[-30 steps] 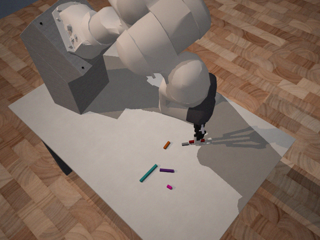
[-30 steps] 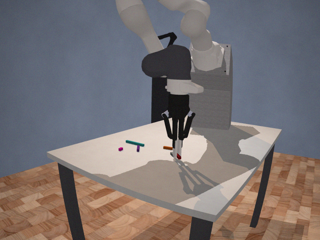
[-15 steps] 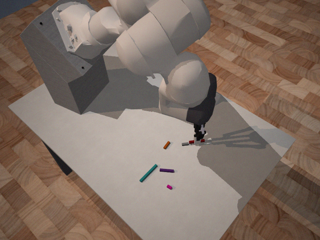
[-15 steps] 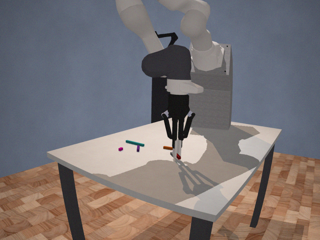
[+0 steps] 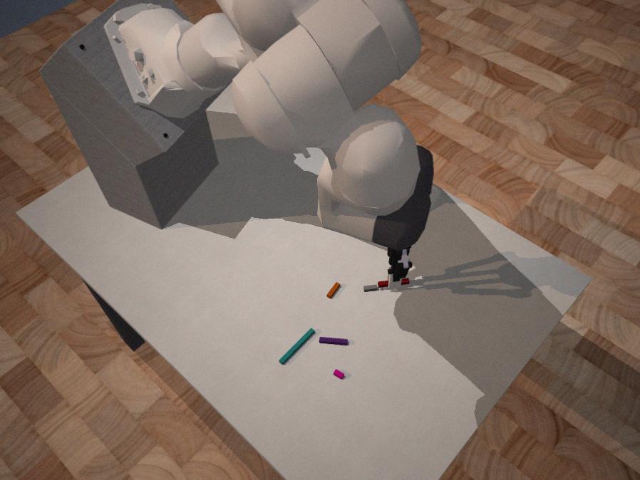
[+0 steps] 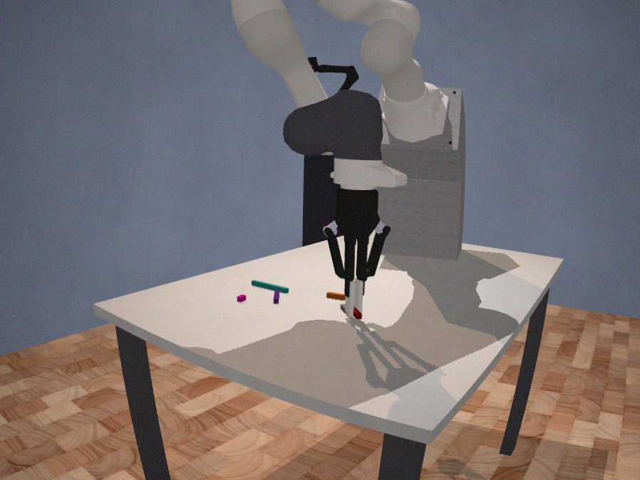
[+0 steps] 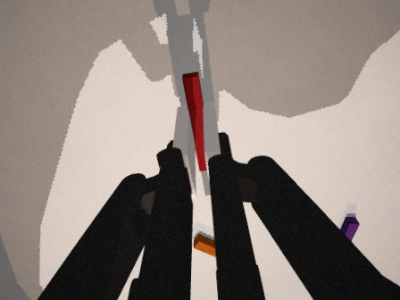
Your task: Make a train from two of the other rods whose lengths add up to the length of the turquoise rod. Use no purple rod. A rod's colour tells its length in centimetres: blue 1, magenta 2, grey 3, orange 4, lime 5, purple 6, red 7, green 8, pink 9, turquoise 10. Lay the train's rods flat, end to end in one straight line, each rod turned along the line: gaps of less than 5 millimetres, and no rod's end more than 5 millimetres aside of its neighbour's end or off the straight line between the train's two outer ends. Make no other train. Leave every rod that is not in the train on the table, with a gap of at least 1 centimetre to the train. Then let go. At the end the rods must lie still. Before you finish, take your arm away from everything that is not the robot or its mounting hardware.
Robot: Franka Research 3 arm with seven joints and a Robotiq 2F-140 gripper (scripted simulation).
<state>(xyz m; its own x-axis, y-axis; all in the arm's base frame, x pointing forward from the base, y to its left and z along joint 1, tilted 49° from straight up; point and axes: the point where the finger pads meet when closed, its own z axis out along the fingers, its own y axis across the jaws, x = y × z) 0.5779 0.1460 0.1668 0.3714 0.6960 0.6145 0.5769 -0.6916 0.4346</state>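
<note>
Right now the grey rod is 40 mm to the right of my hand, 40 mm below it and 30 mm behind it. From my hand the other things lie so: purple rod 190 mm to the right, 40 mm below, 20 mm ahead; red rod 30 mm below; orange rod 110 mm to the right, 80 mm behind, 40 mm below.
</note>
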